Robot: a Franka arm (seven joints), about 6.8 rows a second.
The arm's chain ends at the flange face. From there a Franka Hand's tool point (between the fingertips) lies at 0.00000 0.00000 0.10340 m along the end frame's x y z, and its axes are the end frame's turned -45 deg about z.
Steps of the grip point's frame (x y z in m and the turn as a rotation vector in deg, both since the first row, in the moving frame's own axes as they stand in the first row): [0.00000 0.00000 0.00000 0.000 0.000 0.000]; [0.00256 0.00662 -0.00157 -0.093 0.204 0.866]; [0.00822 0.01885 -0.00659 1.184 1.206 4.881]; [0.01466 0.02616 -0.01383 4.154 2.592 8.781]
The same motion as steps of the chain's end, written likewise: [0.00000 0.00000 0.00000 0.000 0.000 0.000]; [0.00611 0.00301 -0.00157 0.078 0.210 0.866]; [0.01898 0.01056 -0.00655 1.690 0.016 4.881]; [0.03019 0.01685 -0.01345 4.770 -1.105 8.781]
